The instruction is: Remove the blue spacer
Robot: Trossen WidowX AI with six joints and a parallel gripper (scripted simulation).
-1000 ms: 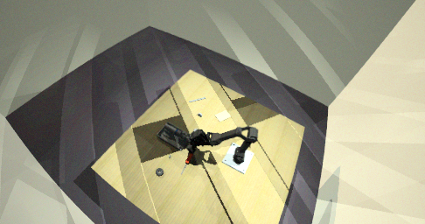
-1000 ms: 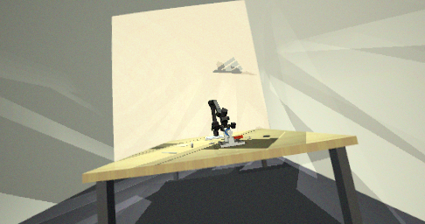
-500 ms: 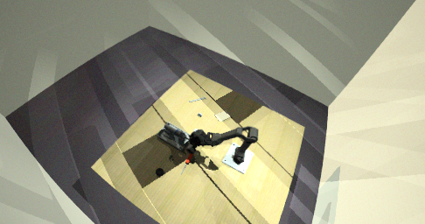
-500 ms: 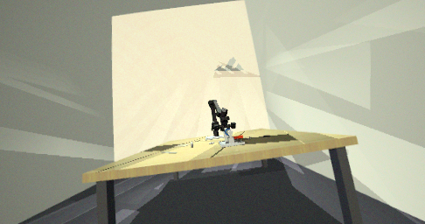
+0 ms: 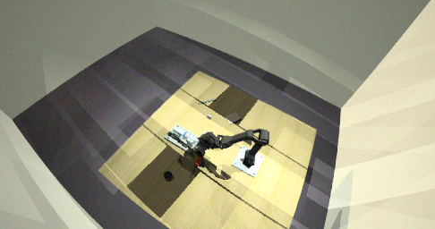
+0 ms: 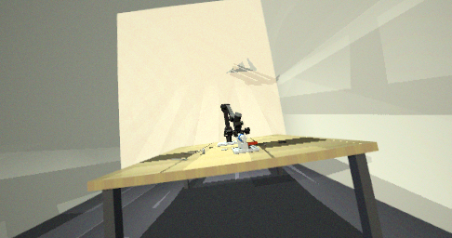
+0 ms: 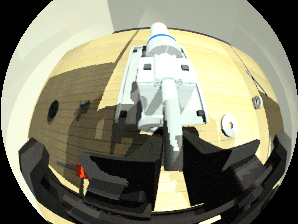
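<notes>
The long pale shaft lies 6 cm ahead of my gripper tip, 1 cm to the left of it and 2 cm above it. From my gripper tip the other things lie so: thin bar: 26 cm ahead, 37 cm to the right, 5 cm below; blue spacer: 11 cm ahead, 2 cm to the left, 2 cm above; paper slip: 2 cm behind, 40 cm to the right, 5 cm below.
</notes>
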